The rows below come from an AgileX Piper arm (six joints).
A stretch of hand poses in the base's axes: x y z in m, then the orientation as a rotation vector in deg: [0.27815, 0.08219, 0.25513, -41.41, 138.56, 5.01]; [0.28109, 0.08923, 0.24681, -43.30, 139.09, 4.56]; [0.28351, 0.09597, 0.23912, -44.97, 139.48, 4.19]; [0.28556, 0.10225, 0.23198, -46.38, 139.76, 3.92]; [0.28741, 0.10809, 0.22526, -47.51, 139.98, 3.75]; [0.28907, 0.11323, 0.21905, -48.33, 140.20, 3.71]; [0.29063, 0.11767, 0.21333, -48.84, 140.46, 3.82]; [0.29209, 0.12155, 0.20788, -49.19, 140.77, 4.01]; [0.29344, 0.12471, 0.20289, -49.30, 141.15, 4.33]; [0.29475, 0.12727, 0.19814, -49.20, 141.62, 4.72]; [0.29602, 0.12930, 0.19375, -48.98, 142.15, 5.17]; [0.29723, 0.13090, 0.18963, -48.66, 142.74, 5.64]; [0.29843, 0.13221, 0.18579, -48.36, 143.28, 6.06]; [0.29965, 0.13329, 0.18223, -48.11, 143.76, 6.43]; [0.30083, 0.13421, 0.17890, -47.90, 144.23, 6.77]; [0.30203, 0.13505, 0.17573, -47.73, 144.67, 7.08]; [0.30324, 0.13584, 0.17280, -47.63, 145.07, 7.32]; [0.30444, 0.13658, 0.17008, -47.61, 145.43, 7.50]
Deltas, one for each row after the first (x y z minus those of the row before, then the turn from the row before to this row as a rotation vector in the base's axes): [0.00294, 0.00704, -0.00832, -0.98, 0.75, 1.11]; [0.00242, 0.00674, -0.00769, -0.83, 0.61, 1.00]; [0.00205, 0.00628, -0.00714, -0.66, 0.49, 0.86]; [0.00185, 0.00584, -0.00672, -0.50, 0.41, 0.69]; [0.00166, 0.00514, -0.00621, -0.32, 0.38, 0.51]; [0.00156, 0.00444, -0.00572, -0.14, 0.38, 0.31]; [0.00146, 0.00388, -0.00545, -0.06, 0.41, 0.21]; [0.00135, 0.00316, -0.00499, 0.08, 0.45, 0.06]; [0.00131, 0.00256, -0.00475, 0.16, 0.51, -0.09]; [0.00127, 0.00203, -0.00439, 0.21, 0.55, -0.17]; [0.00121, 0.00160, -0.00412, 0.24, 0.59, -0.25]; [0.00120, 0.00131, -0.00384, 0.21, 0.54, -0.23]; [0.00122, 0.00108, -0.00356, 0.18, 0.48, -0.20]; [0.00118, 0.00092, -0.00333, 0.15, 0.47, -0.17]; [0.00120, 0.00084, -0.00317, 0.13, 0.45, -0.14]; [0.00121, 0.00079, -0.00293, 0.07, 0.41, -0.10]; [0.00120, 0.00074, -0.00272, 0.02, 0.37, -0.05]
